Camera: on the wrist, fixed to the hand. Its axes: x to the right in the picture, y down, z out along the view.
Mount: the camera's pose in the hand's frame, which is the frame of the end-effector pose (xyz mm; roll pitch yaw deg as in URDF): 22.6 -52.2 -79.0 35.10 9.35 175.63
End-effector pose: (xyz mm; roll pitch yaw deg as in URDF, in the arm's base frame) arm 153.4 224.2 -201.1 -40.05 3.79 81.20
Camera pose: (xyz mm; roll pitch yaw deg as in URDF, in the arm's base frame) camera 246.3 230.8 -229.4 75.56 6.16 -96.09
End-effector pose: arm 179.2 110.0 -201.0 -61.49 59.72 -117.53
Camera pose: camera 87.0 137.2 -216.4 88.87 -51.01 72.25
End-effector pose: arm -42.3 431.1 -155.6 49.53 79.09 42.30
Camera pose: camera -122.9 393.2 -195.0 21.40 -73.12 -174.13
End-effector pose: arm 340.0 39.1 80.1 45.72 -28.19 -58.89
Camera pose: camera 390.1 -5.0 9.2 -15.91 31.15 109.73
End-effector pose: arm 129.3 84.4 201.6 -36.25 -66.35 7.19
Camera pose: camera 179.3 1.2 209.1 79.90 76.31 -164.20
